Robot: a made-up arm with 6 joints.
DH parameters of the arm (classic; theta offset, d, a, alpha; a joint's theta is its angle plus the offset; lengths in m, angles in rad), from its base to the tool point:
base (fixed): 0 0 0 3.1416
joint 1: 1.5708 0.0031 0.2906 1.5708
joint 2: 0 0.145 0.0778 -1.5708
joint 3: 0 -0.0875 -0.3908 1.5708
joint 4: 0 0.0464 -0.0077 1.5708
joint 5: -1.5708 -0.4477 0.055 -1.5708
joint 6: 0 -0.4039 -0.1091 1.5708
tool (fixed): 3.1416 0.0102 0 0
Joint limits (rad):
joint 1: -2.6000..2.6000
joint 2: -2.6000..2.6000
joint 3: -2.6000..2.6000
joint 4: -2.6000..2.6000
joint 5: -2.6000..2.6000
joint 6: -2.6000..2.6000
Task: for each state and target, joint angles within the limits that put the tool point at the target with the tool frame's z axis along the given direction. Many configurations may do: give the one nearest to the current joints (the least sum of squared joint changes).
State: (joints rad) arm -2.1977 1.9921 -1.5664 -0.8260 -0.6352 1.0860
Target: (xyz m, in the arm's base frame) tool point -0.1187 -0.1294 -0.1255 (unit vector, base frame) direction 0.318 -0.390 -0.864
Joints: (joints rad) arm -1.5902 1.2407 -1.6555 -1.1087 -0.2215 1.1275
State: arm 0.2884 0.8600 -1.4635 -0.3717 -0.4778 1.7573
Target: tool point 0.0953 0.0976 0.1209 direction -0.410 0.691 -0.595
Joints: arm 0.5914 0.9448 -1.3621 -1.0468 -1.1171 1.3180
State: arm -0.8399 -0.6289 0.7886 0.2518 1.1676 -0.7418
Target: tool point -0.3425 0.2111 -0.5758 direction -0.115 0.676 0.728
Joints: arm -1.0389 -0.5203 0.1081 0.6524 0.8399 -0.8904
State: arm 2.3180 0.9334 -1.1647 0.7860 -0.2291 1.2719
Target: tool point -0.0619 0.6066 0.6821 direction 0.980 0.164 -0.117
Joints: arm 2.5135 1.5914 -0.3257 1.0490 0.3272 1.9418
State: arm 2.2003 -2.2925 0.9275 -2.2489 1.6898 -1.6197
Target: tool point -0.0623 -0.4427 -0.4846 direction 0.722 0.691 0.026
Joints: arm 2.5192 -1.8197 0.9788 -2.6000 2.1979 -1.8739
